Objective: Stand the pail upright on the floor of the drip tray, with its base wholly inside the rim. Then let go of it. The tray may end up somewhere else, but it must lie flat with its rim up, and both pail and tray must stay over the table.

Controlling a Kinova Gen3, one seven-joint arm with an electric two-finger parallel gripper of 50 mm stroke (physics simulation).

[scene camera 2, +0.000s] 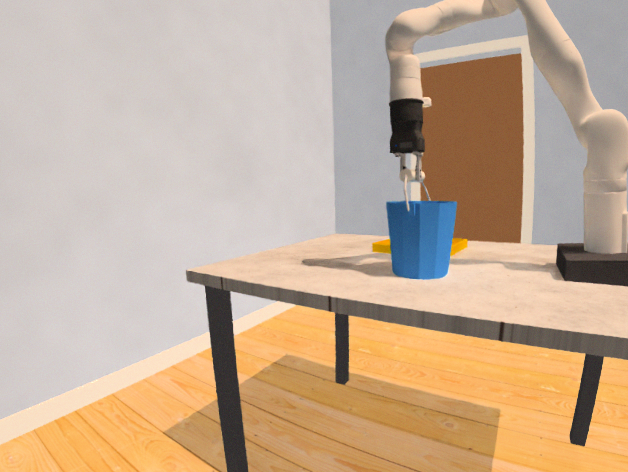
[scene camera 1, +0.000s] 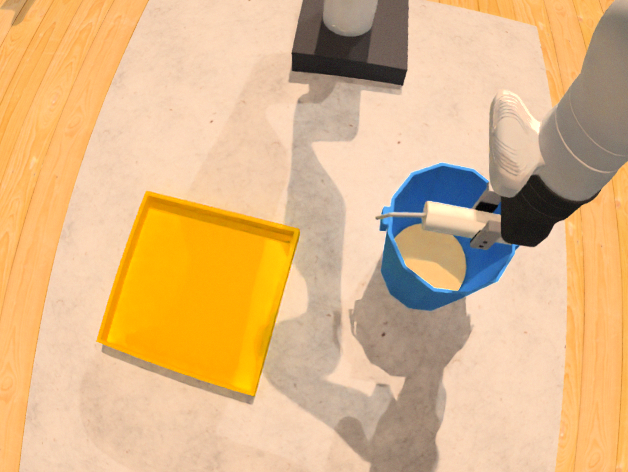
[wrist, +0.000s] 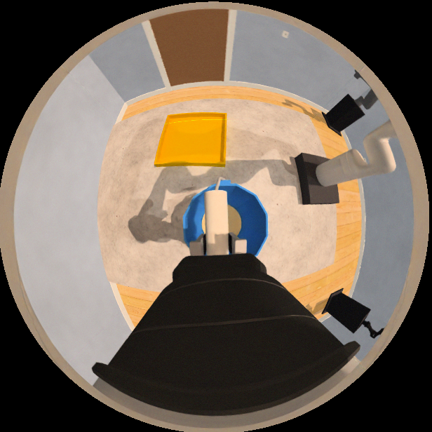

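Pixels of known places: gripper, between the fingertips: [scene camera 2: 411, 180] [scene camera 1: 479, 229]; arm's base, origin of its link: [scene camera 2: 604, 249] [scene camera 1: 347, 18].
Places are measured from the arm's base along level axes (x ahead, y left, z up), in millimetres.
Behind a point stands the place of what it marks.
The blue pail [scene camera 1: 421, 296] @[x 481, y 205, z 55 mm] [scene camera 2: 420, 238] @[x 373, y 291, z 37 mm] [wrist: 257, 220] stands upright on the table, beside the tray and apart from it. Its wire handle is up, with a thick cream grip [scene camera 1: 446, 218] @[x 433, y 191, z 193 mm] [wrist: 216, 212] above the mouth. My gripper [scene camera 1: 484, 219] @[x 422, y 237, z 168 mm] [scene camera 2: 411, 172] @[x 422, y 237, z 168 mm] [wrist: 216, 240] points down over the pail and is shut on this handle grip, one finger on each side. The yellow drip tray [scene camera 1: 203, 289] @[x 525, y -86, z -56 mm] [scene camera 2: 381, 246] @[x 621, y 30, z -40 mm] [wrist: 192, 142] lies flat with its rim up and is empty. In the scene camera 2 view the pail hides part of it.
The arm's dark base block [scene camera 1: 350, 58] @[x 93, y 26, z -7 mm] [scene camera 2: 591, 266] @[x 31, y 118, z -22 mm] [wrist: 327, 192] stands on the table [scene camera 1: 152, 137] @[x 303, y -267, z -60 mm] [scene camera 2: 284, 279] @[x 639, y 459, z -60 mm] [wrist: 300, 240], at the top in the scene camera 1 view. A table edge runs near the pail, on the side away from the tray.
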